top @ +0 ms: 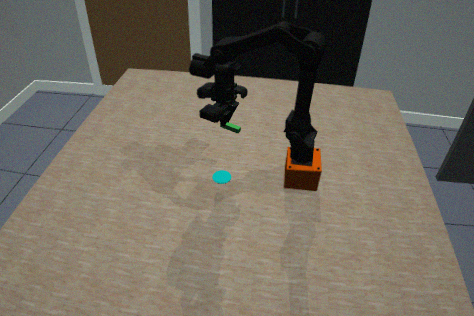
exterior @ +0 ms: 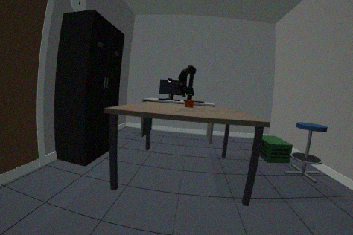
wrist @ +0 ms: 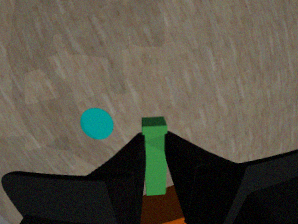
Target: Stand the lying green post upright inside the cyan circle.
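The green post lies 20 mm behind my gripper tip and 10 mm to the left of it. The rest, counted from my gripper tip: cyan circle: 20 mm behind, 100 mm to the left, 130 mm below.
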